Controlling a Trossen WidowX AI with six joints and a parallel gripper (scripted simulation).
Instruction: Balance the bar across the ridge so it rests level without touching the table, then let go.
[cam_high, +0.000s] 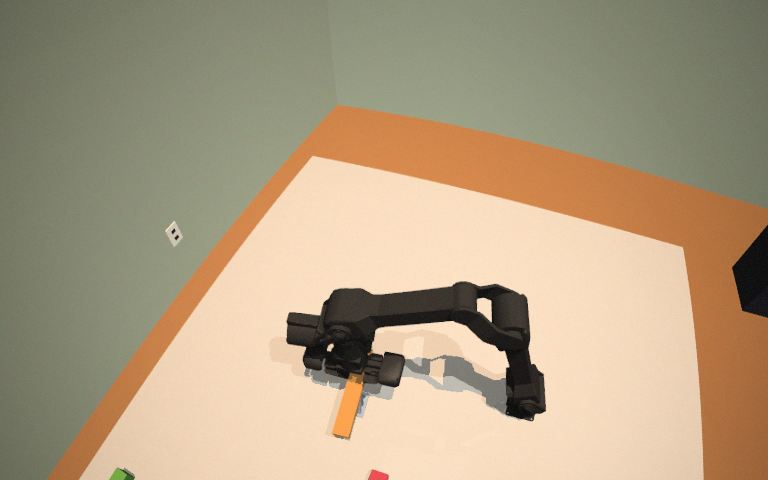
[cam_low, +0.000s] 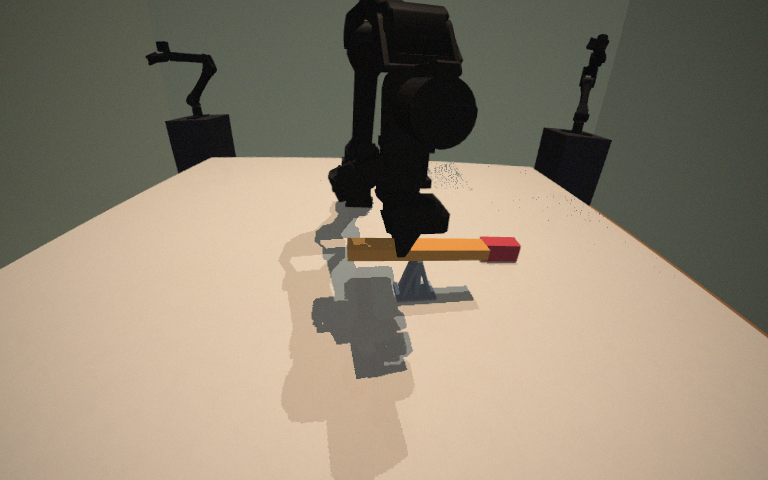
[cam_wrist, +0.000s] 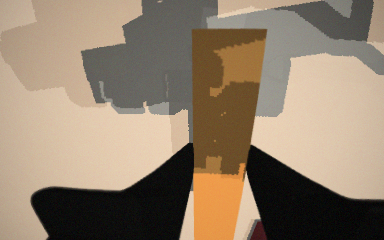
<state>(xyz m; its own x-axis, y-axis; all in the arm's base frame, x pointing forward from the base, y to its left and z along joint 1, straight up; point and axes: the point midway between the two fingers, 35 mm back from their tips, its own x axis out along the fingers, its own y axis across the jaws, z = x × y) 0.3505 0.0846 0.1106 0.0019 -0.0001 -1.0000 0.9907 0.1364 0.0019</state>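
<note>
Now: the orange bar 30 mm to the left of my gripper tip. From my gripper tip the other things lie so: red block: 190 mm to the left, 110 mm behind, 60 mm below; then green block: 420 mm to the left, 390 mm ahead, 60 mm below.
</note>
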